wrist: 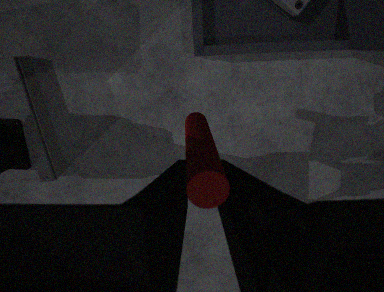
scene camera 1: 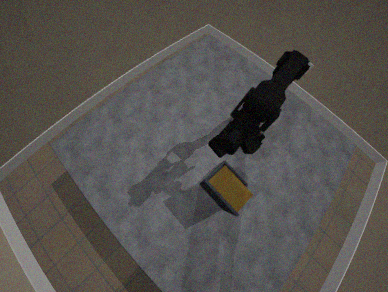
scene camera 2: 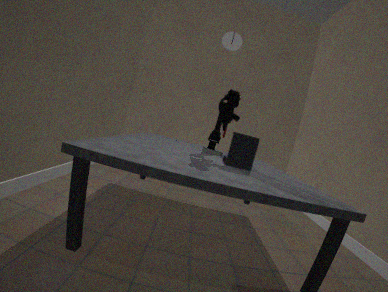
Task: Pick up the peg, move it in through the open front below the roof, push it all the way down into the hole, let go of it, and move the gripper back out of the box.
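Places are measured from the arm's base along level axes (x ahead, y left, z up), in centimetres.
Where they show: gripper, between the fingertips: (wrist: pixel 200 169) (scene camera 2: pixel 223 130); arm's base, origin of its link: (wrist: pixel 2 144) (scene camera 2: pixel 210 148).
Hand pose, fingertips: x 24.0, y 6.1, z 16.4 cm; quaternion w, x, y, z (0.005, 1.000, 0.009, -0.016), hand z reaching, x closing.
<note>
Things, the pixels of their top centre, and the offset from my fingertips. "spot": a spot on its surface instead. Level surfaces: height alone.
- red peg, centre of its top: (wrist: pixel 203 193) (scene camera 2: pixel 226 126) dy +0.9, dx +0.0, dz +3.3 cm
- box, centre of its top: (scene camera 1: pixel 237 181) (scene camera 2: pixel 244 134) dy +13.1, dx +7.5, dz +0.5 cm
- yellow roof, a spot on its surface: (scene camera 1: pixel 231 188) spot: dy +13.6, dx +10.8, dz +0.5 cm
- pale block, a spot on its surface: (wrist: pixel 290 6) spot: dy +9.4, dx +8.9, dz -16.0 cm
- grey table, height of its surface: dz -19.7 cm
The red peg (scene camera 2: pixel 224 133) (wrist: pixel 203 150) is held between the fingertips of my gripper (wrist: pixel 200 169), which is shut on it. In the wrist view one round end of the peg faces the camera and the other end points away. In scene camera 2 the peg hangs above the table, left of the box. The box (scene camera 1: pixel 215 194) (scene camera 2: pixel 243 151) (wrist: pixel 260 48) is dark grey with a yellow roof (scene camera 1: pixel 231 188) and stands apart from the peg. A pale block (wrist: pixel 290 6) with a dark round hole shows partly inside the box at the top of the wrist view. The peg is hidden in scene camera 1.
The black arm (scene camera 1: pixel 262 105) (scene camera 2: pixel 226 109) reaches over the grey table (scene camera 1: pixel 125 115) (scene camera 2: pixel 150 157) from its base, close to the box. A grey plate (wrist: pixel 42 100) beside a black part shows at the left of the wrist view. Shadows of the arm and box lie on the table.
</note>
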